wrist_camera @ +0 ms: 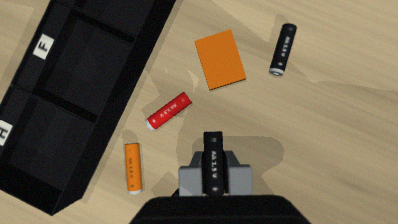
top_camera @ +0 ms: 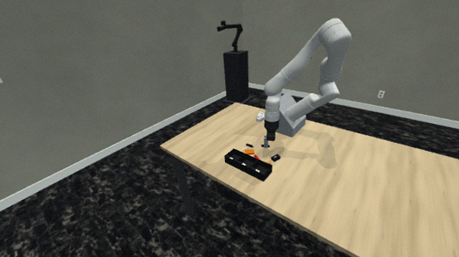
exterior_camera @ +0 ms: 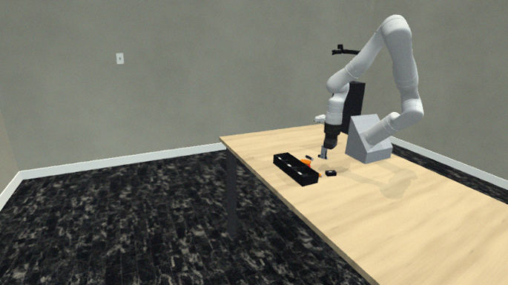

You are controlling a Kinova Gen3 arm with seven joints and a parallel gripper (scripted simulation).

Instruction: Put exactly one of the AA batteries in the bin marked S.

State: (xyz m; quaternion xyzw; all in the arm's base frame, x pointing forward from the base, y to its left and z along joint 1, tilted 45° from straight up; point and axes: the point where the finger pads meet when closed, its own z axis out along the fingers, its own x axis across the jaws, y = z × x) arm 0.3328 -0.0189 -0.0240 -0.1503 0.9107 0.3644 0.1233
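The black bin marked S is 14 cm ahead of my hand, 6 cm below it and 4 cm to the right of it. The rest, counted from my hand: red AA battery: 7 cm below, 6 cm ahead, 3 cm to the right; then short dark stick: 1 cm below; then black 9V battery: 7 cm to the left, 7 cm below.
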